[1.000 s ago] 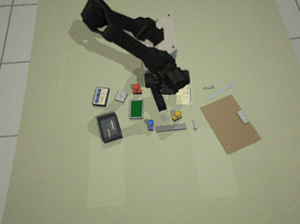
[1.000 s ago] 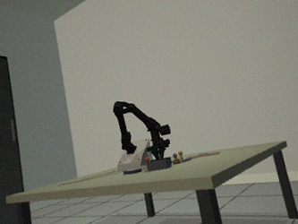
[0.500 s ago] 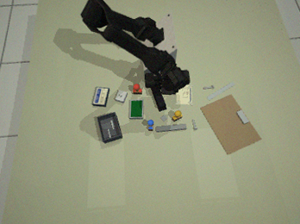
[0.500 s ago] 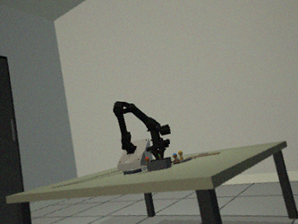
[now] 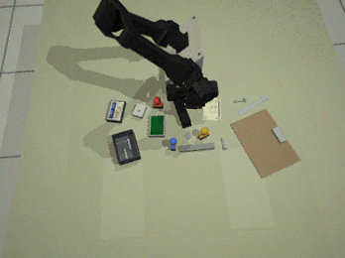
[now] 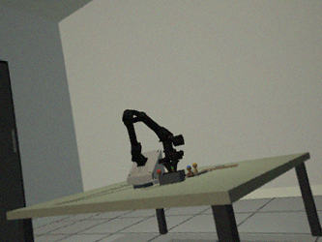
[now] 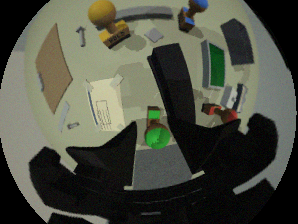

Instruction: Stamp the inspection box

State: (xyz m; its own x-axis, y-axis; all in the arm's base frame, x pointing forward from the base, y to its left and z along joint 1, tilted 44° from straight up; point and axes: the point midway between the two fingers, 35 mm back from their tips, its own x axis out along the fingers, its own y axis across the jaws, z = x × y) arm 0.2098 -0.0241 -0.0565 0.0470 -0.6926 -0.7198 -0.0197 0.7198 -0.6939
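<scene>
The green-knobbed stamp lies 10 mm below my gripper tip. The rest, counted from my gripper tip: red stamp: 130 mm to the right, 10 mm below; then cream card: 20 mm ahead, 80 mm to the left, 30 mm below; then black bar: 30 mm ahead, 40 mm to the right, 10 mm below.
</scene>
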